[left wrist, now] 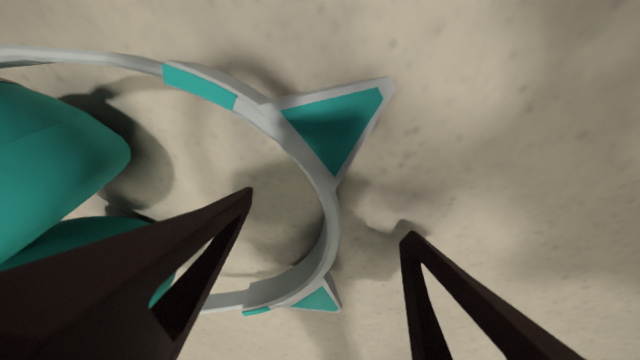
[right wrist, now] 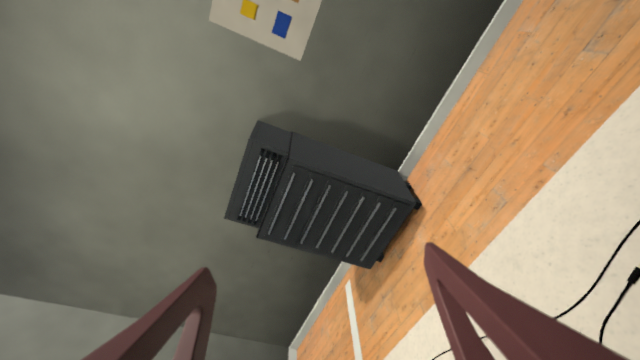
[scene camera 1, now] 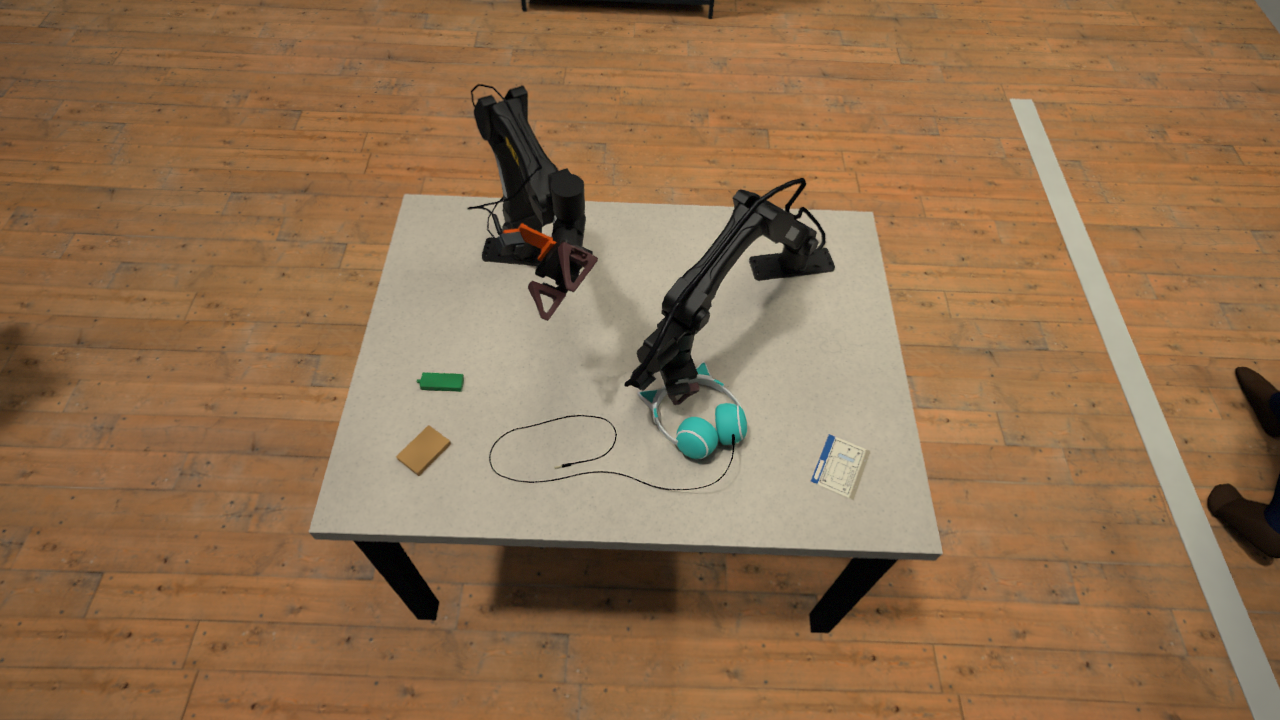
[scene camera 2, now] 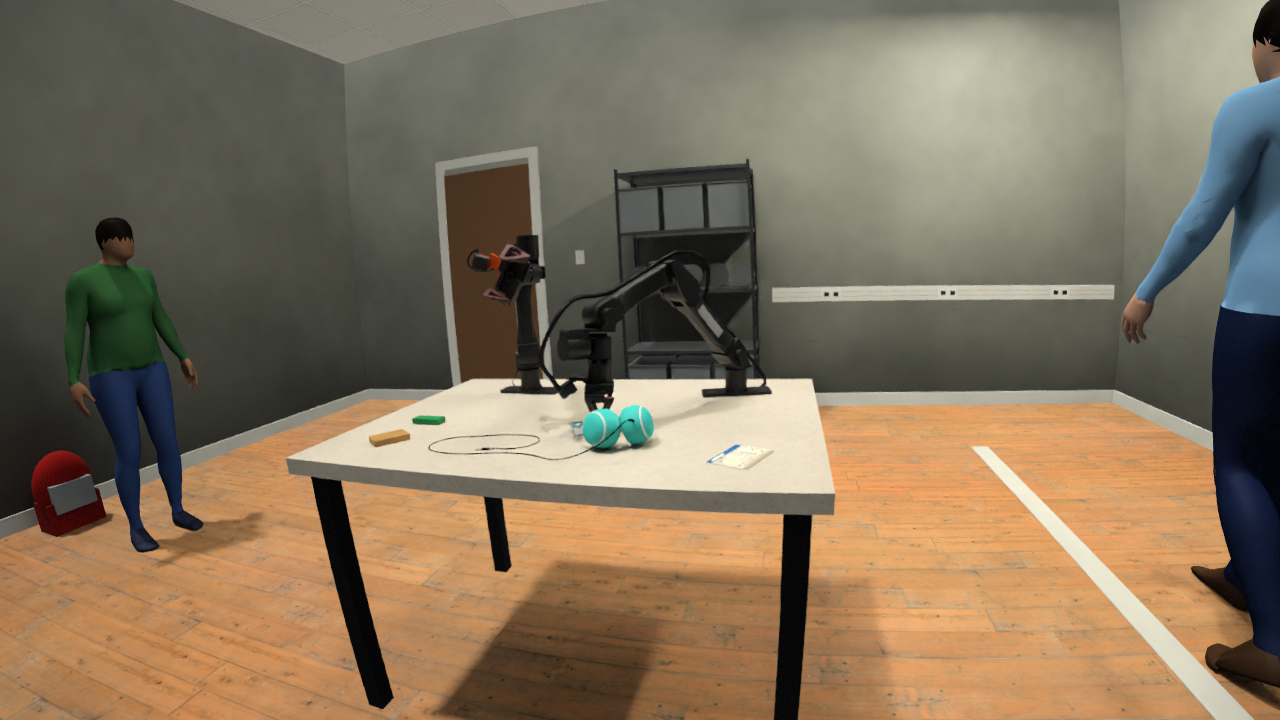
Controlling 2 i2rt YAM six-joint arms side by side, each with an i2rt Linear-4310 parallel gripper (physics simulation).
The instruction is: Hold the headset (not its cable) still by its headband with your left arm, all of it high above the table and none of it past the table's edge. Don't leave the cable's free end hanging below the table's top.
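Places are measured from the left arm's base along level axes (x left, y ahead, z down), in millimetres.
Where they show: left gripper, between the fingertips: (left wrist: 332,216) (scene camera 1: 670,386); right gripper, between the fingertips: (right wrist: 316,264) (scene camera 1: 557,305) (scene camera 2: 492,277); left arm's base, origin of its link: (scene camera 1: 791,265) (scene camera 2: 736,393); right arm's base, origin of its link: (scene camera 1: 525,253) (scene camera 2: 531,391).
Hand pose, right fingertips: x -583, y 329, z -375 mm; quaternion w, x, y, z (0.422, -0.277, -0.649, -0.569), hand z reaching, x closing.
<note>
Things, the pixels of their top centre, and the offset from my right fingertips. "pt": a spot on its surface instead.
- black cable, a spot on its surface: (scene camera 1: 684,489) pt dy +211, dx +202, dz +356 mm
- green stick-shaped item, centre of its top: (scene camera 1: 438,379) (scene camera 2: 427,417) dy -122, dx -261, dz +360 mm
- tan block, centre of its top: (scene camera 1: 423,448) (scene camera 2: 388,435) dy +36, dx -297, dz +360 mm
- blue flat box, centre of its top: (scene camera 2: 741,456) (scene camera 1: 841,466) dy +205, dx +529, dz +374 mm
The teal headset (scene camera 1: 697,438) (scene camera 2: 601,429) lies on the table (scene camera 1: 626,519) (scene camera 2: 554,488), its grey headband (left wrist: 330,240) with two cat ears toward the arms. My left gripper (scene camera 1: 682,394) (scene camera 2: 599,402) (left wrist: 332,217) is open and points down at the headband. In the left wrist view one fingertip shows on each side of the band between the ears; whether they touch it I cannot tell. The black cable (scene camera 1: 684,488) lies looped on the table, its plug (scene camera 1: 565,464) (scene camera 2: 486,448) (right wrist: 634,276) on the table top. My right gripper (scene camera 1: 558,300) (right wrist: 316,264) is open, empty and raised.
A green stick-shaped item (scene camera 1: 441,382) (scene camera 2: 428,420) and a tan block (scene camera 1: 424,449) (scene camera 2: 389,437) lie at the picture's left. A white and blue flat box (scene camera 1: 839,465) (scene camera 2: 741,456) lies right of the headset. The table's front edge is beyond the cable.
</note>
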